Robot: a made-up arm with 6 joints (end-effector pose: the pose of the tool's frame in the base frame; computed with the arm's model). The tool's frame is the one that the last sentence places.
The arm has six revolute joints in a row. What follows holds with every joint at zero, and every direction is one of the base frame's.
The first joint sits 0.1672 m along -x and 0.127 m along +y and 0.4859 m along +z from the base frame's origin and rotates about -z.
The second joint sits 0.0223 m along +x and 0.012 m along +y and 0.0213 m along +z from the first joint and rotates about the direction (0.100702, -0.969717, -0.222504).
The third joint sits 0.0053 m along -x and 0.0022 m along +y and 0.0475 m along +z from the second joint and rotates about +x.
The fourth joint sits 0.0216 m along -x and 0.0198 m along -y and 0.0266 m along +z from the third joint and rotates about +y.
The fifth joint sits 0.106 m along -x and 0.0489 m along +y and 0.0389 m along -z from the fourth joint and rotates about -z.
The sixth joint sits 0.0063 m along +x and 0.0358 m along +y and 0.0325 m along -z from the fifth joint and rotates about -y.
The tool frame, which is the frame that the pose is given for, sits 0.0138 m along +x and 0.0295 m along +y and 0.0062 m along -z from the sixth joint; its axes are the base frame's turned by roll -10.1, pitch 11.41 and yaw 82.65 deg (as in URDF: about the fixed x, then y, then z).
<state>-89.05 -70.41 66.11 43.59 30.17 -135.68</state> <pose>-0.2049 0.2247 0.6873 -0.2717 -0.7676 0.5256 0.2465</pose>
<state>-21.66 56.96 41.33 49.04 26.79 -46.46</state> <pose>-0.3333 0.1620 0.4745 0.3127 0.1309 0.8168 0.4668</pose>
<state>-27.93 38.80 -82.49 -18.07 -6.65 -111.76</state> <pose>-0.1840 0.0722 0.3858 -0.1153 0.5649 0.2056 0.7908</pose>
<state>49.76 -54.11 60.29 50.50 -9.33 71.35</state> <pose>-0.1115 0.0826 0.7154 0.3292 -0.2275 0.0608 0.9144</pose>
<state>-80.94 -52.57 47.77 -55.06 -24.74 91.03</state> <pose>-0.3191 0.1465 0.5750 0.0546 -0.7540 0.5532 0.3498</pose>
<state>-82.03 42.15 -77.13 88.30 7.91 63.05</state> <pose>-0.3182 0.1299 0.4498 -0.6322 -0.0440 0.6194 0.4633</pose>
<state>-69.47 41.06 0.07 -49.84 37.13 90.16</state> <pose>-0.2443 0.1782 0.4992 -0.1918 -0.8578 -0.2004 0.4326</pose>
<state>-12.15 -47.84 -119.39 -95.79 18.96 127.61</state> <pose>-0.0946 0.0738 0.4755 -0.1559 0.8912 -0.2874 0.3145</pose>
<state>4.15 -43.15 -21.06 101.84 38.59 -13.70</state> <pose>-0.1524 0.2384 0.6515 0.1764 0.9624 0.0373 0.2033</pose>
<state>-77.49 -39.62 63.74 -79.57 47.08 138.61</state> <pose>-0.2424 0.2296 0.5686 -0.5853 -0.5250 -0.1180 0.6065</pose>
